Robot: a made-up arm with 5 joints.
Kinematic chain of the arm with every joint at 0, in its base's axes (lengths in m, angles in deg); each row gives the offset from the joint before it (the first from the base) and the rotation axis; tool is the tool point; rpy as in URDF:
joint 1: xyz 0 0 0.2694 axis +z
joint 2: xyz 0 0 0 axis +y
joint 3: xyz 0.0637 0 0.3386 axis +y
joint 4: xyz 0.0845 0 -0.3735 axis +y
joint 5: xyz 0.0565 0 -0.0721 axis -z
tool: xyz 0 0 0 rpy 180 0 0
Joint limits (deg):
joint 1: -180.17..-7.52
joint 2: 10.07..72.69
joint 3: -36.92..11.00
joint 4: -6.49..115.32
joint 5: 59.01..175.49
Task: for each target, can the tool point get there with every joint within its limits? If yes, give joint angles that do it. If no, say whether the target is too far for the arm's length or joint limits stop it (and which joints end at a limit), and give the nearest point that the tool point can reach.
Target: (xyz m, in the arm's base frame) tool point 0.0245 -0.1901 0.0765
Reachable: yes | joints -82.66 39.85 -28.99 98.55 156.59
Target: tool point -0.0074 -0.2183 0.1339
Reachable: yes | joints -91.95 24.36 -26.58 98.93 145.88
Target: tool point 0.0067 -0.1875 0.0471
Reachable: yes | joints -87.95 32.91 -14.10 25.17 75.03
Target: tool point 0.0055 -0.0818 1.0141
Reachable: no: joint limits stop it (at a limit: joint 1, joint 2, joint 3, joint 4) | nearest point 0.0497 -0.0001 0.2709 | short by 0.749 m
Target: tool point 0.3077 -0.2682 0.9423
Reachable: no: joint limits stop it (at a limit: joint 2, joint 3, joint 4) | nearest point 0.3414 -0.2975 0.2674 | short by 0.676 m
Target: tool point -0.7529 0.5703 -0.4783
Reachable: no: too far | nearest point -0.3217 0.0010 -0.0493 | short by 0.833 m
